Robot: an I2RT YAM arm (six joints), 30 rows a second.
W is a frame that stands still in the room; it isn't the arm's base.
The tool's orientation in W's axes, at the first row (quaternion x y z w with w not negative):
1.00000, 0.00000, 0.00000, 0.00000
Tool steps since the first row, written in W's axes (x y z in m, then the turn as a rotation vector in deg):
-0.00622, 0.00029, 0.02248, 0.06, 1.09, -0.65
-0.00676, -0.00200, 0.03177, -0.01, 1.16, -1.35
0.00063, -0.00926, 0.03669, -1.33, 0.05, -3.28
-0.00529, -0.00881, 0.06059, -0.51, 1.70, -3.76
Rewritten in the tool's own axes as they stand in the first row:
-0.00622, -0.00029, -0.02248, 0.06, -1.09, 0.65
-0.00676, 0.00200, -0.03177, -0.01, -1.16, 1.35
0.00063, 0.00926, -0.03669, -1.33, -0.05, 3.28
-0.00529, 0.00881, -0.06059, -0.51, -1.70, 3.76

